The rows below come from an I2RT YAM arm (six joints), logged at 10 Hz.
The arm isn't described. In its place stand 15 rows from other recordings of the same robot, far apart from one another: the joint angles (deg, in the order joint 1, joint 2, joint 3, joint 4, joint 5, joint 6), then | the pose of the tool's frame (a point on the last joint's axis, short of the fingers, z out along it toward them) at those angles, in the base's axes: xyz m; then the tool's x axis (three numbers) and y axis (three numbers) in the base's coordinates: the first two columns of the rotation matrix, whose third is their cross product.
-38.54 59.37 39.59 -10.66 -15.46 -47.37 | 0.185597, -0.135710, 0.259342, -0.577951, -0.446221, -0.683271, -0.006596, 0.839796, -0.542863
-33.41 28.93 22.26 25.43 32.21 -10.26 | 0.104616, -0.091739, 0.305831, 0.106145, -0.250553, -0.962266, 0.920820, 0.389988, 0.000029
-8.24 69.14 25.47 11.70 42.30 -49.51 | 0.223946, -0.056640, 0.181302, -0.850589, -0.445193, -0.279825, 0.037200, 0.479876, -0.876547
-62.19 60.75 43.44 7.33 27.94 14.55 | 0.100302, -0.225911, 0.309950, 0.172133, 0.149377, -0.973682, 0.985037, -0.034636, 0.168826
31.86 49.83 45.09 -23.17 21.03 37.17 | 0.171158, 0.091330, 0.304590, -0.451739, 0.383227, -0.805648, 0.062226, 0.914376, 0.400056
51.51 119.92 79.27 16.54 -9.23 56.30 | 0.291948, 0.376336, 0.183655, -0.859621, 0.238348, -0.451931, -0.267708, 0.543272, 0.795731
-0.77 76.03 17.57 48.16 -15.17 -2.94 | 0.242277, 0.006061, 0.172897, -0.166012, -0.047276, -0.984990, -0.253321, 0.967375, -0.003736
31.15 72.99 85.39 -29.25 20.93 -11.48 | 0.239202, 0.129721, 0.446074, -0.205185, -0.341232, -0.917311, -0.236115, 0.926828, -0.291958
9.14 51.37 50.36 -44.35 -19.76 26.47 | 0.172588, 0.039958, 0.298916, -0.800030, 0.296161, -0.521767, -0.030646, 0.848361, 0.528530
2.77 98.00 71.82 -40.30 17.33 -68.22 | 0.346280, 0.006138, 0.221673, -0.407238, -0.907201, 0.105558, -0.823534, 0.314769, -0.471924
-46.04 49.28 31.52 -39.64 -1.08 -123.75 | 0.110470, -0.113588, 0.203670, -0.267651, -0.920053, 0.286122, -0.882164, 0.114573, -0.456793
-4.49 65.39 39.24 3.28 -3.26 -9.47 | 0.256724, -0.018129, 0.256830, -0.386434, -0.134425, -0.912469, -0.038178, 0.990805, -0.129798
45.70 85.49 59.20 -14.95 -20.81 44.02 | 0.218730, 0.242250, 0.251245, -0.925629, -0.018456, -0.377981, -0.295307, 0.659832, 0.690953
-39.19 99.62 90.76 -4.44 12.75 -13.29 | 0.321520, -0.272268, 0.370326, -0.353471, -0.001104, -0.935445, 0.720826, 0.637033, -0.273126
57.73 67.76 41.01 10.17 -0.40 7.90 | 0.144429, 0.229195, 0.269892, -0.267611, -0.166385, -0.949052, -0.820095, 0.556388, 0.133703
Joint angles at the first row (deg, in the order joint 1, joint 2, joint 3, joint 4, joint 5, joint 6):
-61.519, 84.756, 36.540, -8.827, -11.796, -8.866
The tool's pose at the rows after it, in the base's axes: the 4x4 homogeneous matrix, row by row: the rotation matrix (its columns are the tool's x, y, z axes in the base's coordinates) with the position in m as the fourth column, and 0 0 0 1 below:
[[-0.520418 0.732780 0.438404 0.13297], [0.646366 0.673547 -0.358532 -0.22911], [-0.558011 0.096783 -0.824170 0.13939], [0 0 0 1]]
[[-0.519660 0.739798 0.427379 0.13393], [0.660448 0.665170 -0.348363 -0.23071], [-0.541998 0.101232 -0.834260 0.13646], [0 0 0 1]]
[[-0.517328 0.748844 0.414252 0.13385], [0.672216 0.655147 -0.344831 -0.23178], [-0.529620 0.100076 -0.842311 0.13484], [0 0 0 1]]
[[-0.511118 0.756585 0.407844 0.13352], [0.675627 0.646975 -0.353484 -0.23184], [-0.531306 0.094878 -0.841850 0.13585], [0 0 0 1]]
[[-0.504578 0.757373 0.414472 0.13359], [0.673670 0.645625 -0.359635 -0.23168], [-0.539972 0.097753 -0.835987 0.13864], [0 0 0 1]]
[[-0.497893 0.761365 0.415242 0.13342], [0.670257 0.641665 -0.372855 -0.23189], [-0.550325 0.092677 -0.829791 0.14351], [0 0 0 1]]
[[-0.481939 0.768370 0.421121 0.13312], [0.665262 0.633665 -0.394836 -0.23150], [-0.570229 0.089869 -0.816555 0.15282], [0 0 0 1]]
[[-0.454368 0.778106 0.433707 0.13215], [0.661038 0.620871 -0.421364 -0.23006], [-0.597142 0.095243 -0.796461 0.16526], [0 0 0 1]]
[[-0.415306 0.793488 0.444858 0.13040], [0.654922 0.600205 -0.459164 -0.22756], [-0.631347 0.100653 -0.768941 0.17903], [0 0 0 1]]
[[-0.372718 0.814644 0.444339 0.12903], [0.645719 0.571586 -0.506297 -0.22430], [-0.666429 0.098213 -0.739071 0.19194], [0 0 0 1]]
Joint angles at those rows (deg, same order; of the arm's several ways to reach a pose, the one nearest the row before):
-61.521, 85.752, 36.734, -8.524, -12.380, -8.789
-61.463, 86.851, 37.216, -8.916, -12.066, -8.291
-61.516, 87.450, 37.537, -9.361, -11.517, -7.867
-61.509, 87.193, 37.530, -9.367, -10.943, -7.428
-61.501, 86.596, 37.582, -9.410, -11.108, -7.142
-61.512, 85.678, 37.879, -9.842, -10.785, -6.894
-61.487, 83.841, 38.354, -10.648, -10.461, -6.183
-61.512, 81.260, 38.859, -11.667, -10.382, -4.902
-61.524, 78.188, 39.141, -12.267, -9.911, -3.073
-61.240, 75.192, 39.257, -12.403, -8.391, -0.930

